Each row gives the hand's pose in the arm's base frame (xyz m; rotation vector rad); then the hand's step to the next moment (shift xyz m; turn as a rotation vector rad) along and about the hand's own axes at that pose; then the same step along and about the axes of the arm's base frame.
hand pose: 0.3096 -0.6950 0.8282 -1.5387 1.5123 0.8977
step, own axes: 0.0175 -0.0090 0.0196 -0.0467 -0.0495 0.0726
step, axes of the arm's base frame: 0.0104 0.0096 -0.0239 0.0503 0.0850 0.0122
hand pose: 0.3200 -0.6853 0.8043 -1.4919 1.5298 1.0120
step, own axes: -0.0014 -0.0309 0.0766 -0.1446 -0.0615 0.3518
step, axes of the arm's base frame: 0.0302 0.0707 -0.0303 0.0628 0.3800 -0.0098
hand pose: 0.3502 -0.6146 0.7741 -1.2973 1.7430 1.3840
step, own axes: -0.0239 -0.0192 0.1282 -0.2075 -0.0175 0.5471
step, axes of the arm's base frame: 0.0091 0.1287 -0.0271 0.0195 0.5851 0.0010
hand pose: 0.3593 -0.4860 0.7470 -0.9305 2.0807 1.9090
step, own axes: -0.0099 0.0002 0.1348 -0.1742 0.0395 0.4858
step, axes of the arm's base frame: -0.0302 0.1306 -0.0172 -0.0204 0.5155 0.0419
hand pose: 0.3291 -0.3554 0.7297 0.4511 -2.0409 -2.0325
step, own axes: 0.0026 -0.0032 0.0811 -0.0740 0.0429 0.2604
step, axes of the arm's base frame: -0.0322 0.0744 -0.0045 -0.0302 0.2690 0.0431
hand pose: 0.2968 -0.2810 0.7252 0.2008 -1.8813 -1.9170
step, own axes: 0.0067 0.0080 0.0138 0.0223 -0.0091 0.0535
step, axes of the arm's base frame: -0.0099 0.0101 0.0100 -0.0434 0.0395 -0.0011
